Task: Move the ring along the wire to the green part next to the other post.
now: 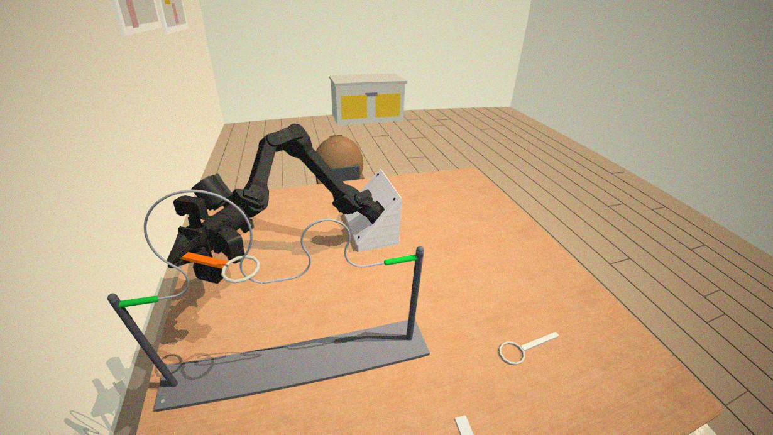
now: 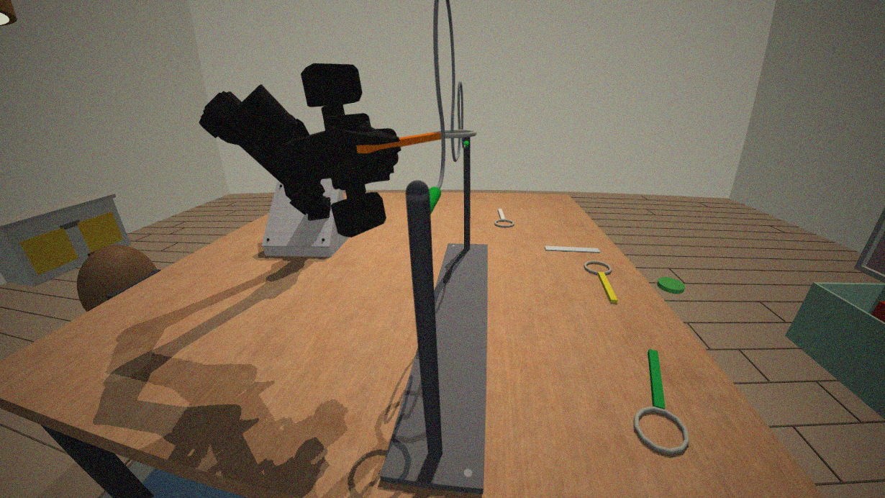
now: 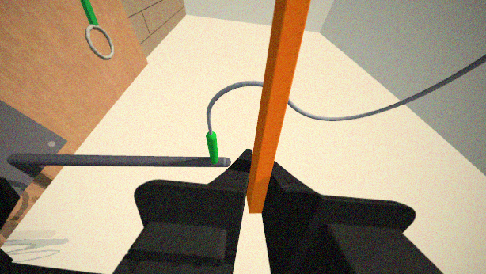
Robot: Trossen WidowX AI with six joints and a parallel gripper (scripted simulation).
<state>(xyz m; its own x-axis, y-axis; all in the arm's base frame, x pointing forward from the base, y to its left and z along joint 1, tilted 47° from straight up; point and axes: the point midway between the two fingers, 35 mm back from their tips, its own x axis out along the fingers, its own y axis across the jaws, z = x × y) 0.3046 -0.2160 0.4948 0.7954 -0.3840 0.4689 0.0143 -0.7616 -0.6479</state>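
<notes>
The orange-handled ring is 30 mm ahead of my gripper tip and 90 mm to the left of it. Also, from my gripper tip: white strip (390 mm ahead, 460 mm to the left, 330 mm below); then green-handled ring (330 mm ahead, 50 mm to the right, 320 mm below); then ring with handle (410 mm ahead, 300 mm to the left, 320 mm below).
</notes>
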